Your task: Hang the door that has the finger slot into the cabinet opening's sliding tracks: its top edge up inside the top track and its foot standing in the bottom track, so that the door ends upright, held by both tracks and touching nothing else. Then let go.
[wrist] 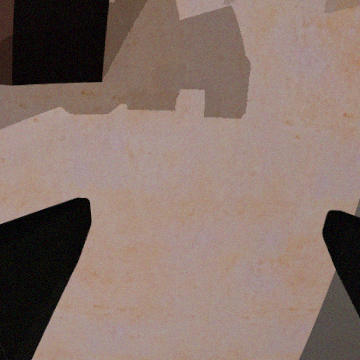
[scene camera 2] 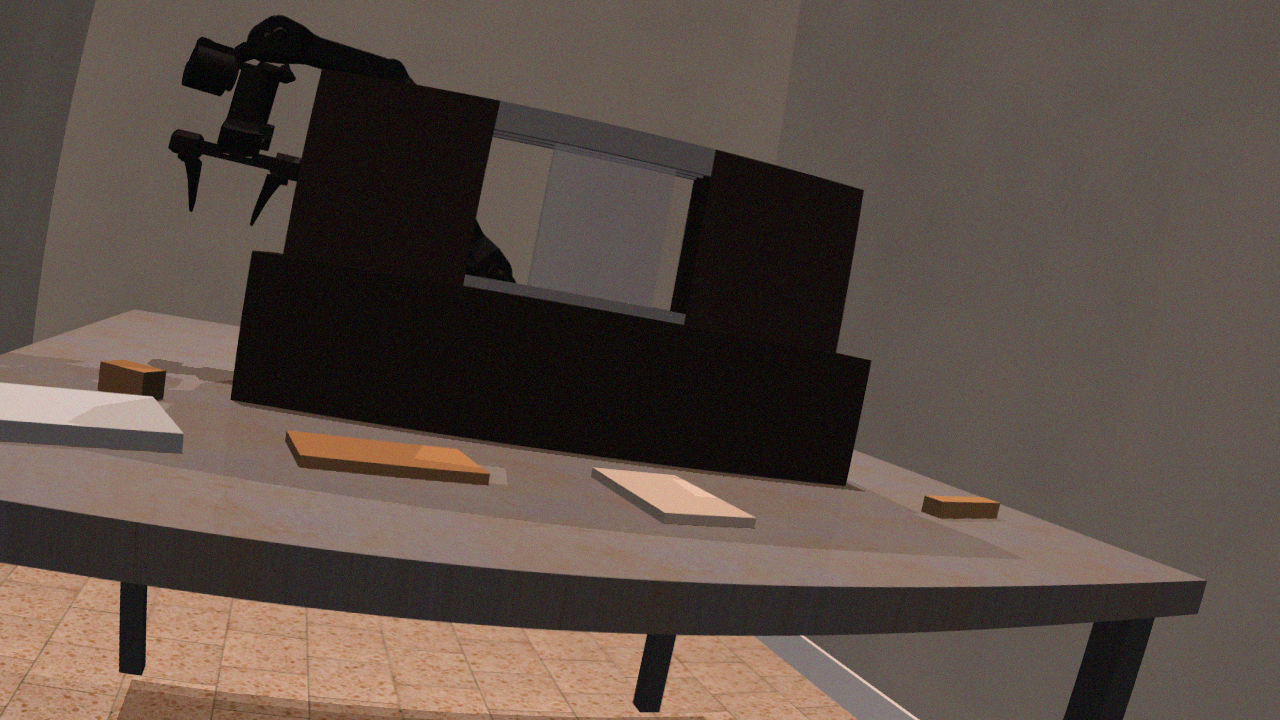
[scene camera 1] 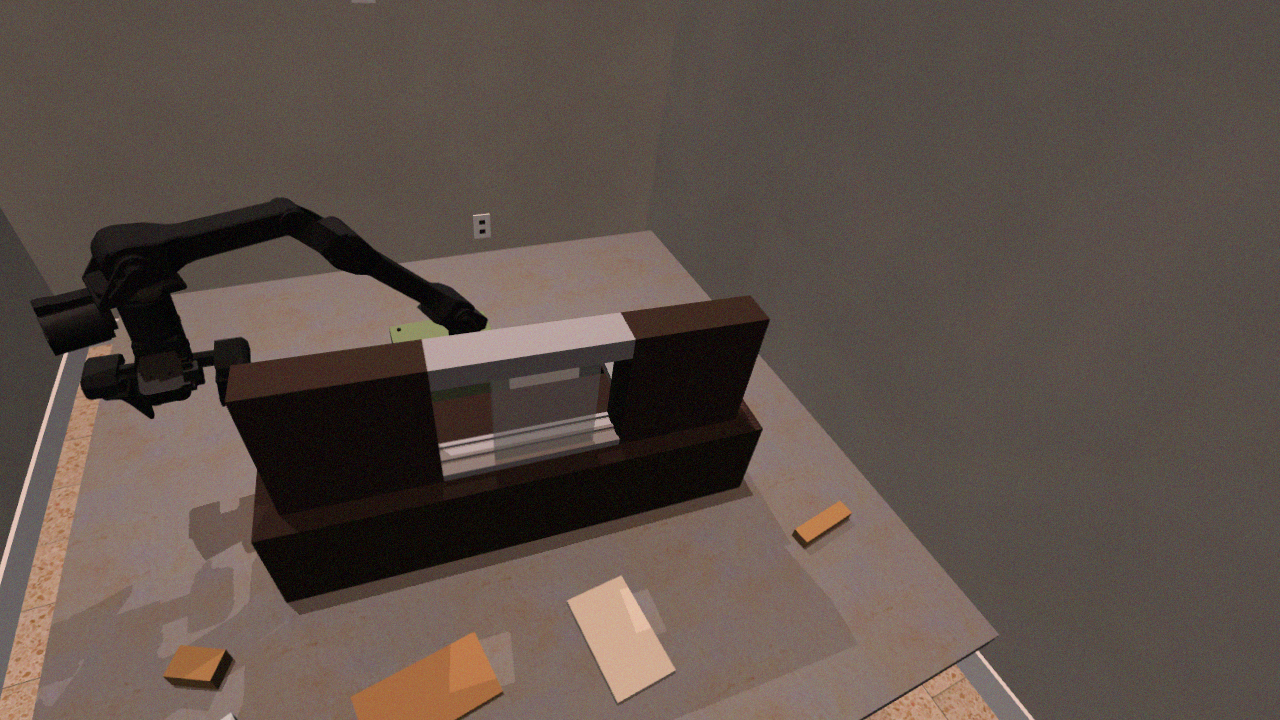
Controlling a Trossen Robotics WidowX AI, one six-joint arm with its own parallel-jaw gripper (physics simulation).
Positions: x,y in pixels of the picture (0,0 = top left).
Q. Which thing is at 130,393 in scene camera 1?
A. My gripper.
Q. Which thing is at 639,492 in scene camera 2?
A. A cream panel.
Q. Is my gripper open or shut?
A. Open.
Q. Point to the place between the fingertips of my gripper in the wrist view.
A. At 209,216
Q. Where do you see a cream panel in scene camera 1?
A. At 630,657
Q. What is my gripper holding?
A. Nothing.
